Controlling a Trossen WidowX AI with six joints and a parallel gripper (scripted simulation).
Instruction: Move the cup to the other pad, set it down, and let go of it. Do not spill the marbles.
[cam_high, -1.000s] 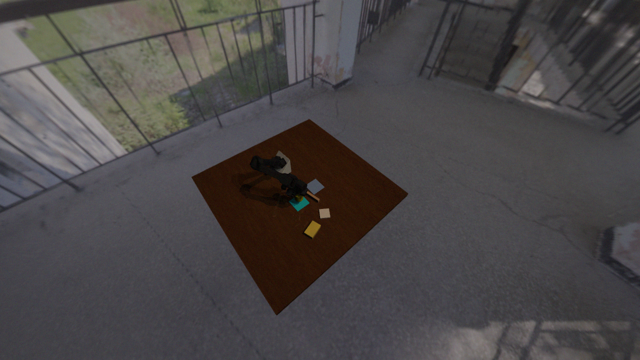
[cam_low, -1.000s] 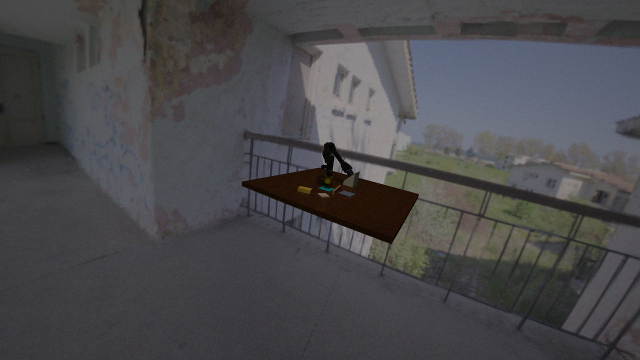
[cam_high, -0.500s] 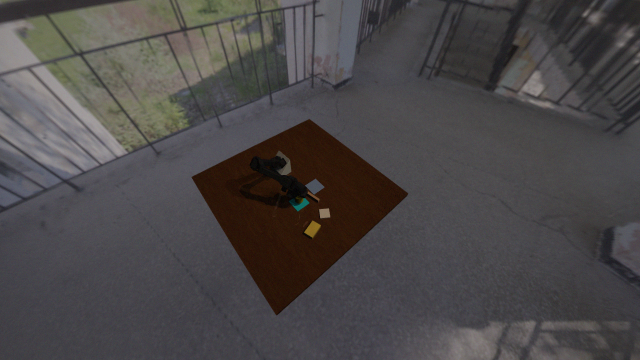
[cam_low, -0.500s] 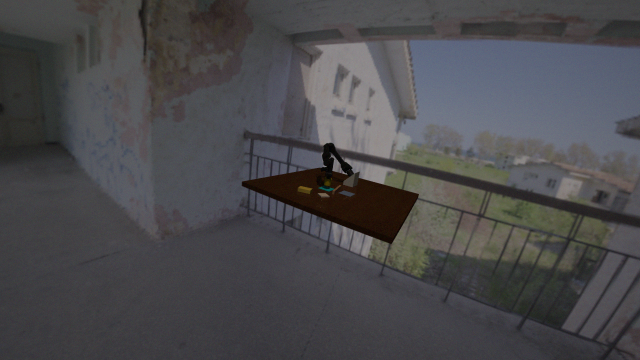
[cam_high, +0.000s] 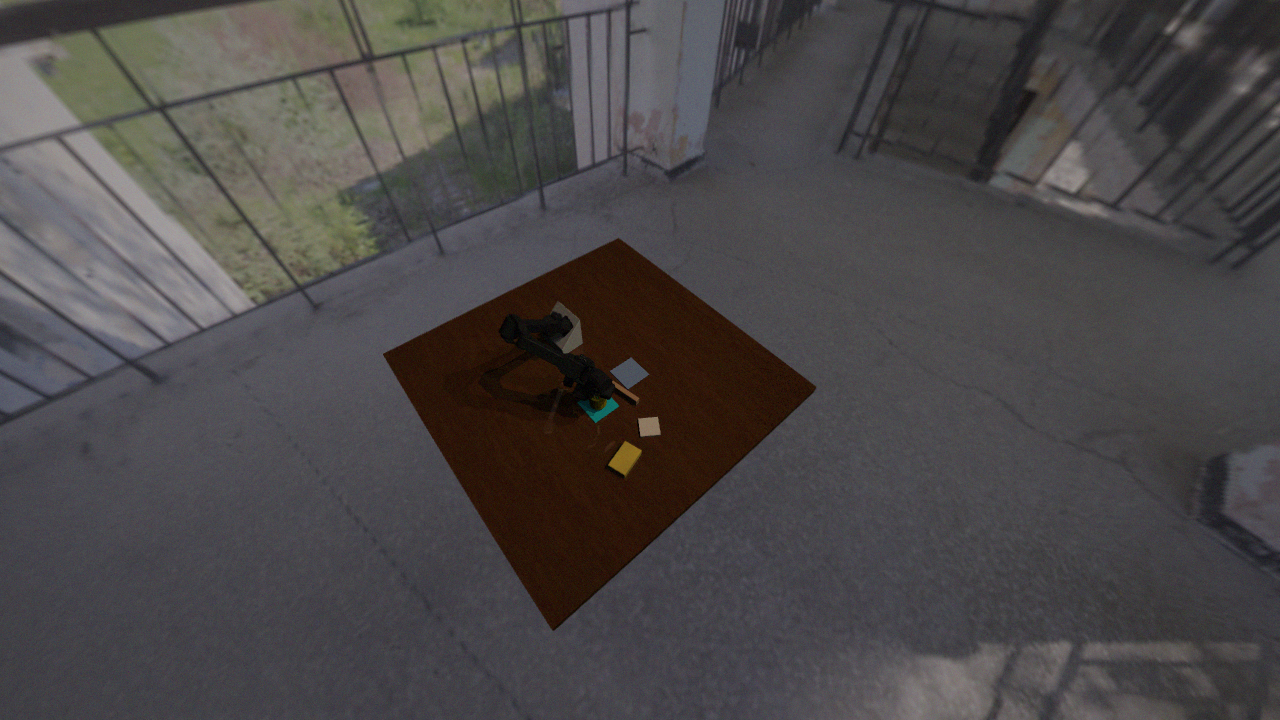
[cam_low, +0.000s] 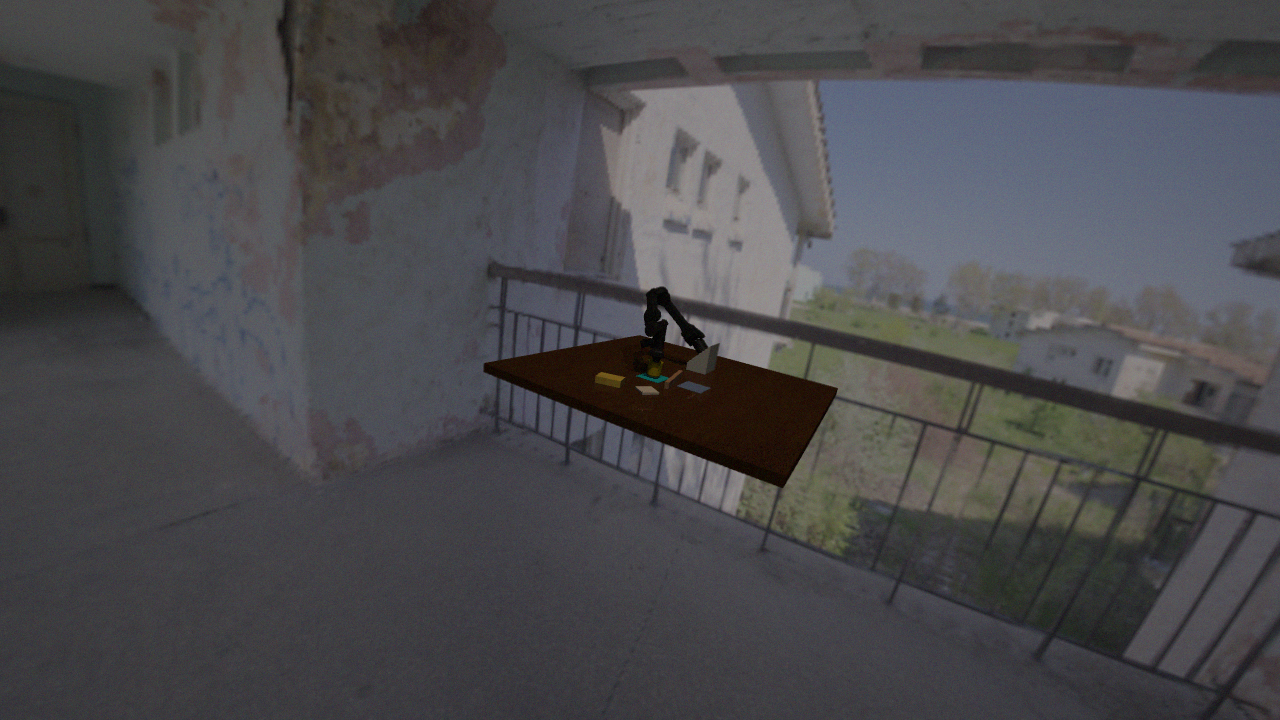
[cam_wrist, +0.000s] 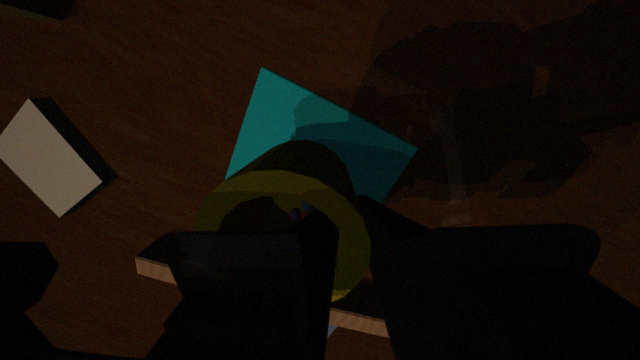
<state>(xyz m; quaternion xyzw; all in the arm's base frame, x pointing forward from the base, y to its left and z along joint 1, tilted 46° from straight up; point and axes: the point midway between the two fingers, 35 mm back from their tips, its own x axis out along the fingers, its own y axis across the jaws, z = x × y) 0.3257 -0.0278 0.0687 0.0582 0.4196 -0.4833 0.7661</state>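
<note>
Now: gripper tip 5 cm above the teal pad, 2 cm to the right of it and 2 cm short of it. Round my gripper tip: wooden bar: 11 cm to the left, 4 cm below, 1 cm behind; then yellow cup: 2 cm to the left, 2 cm ahead.
</note>
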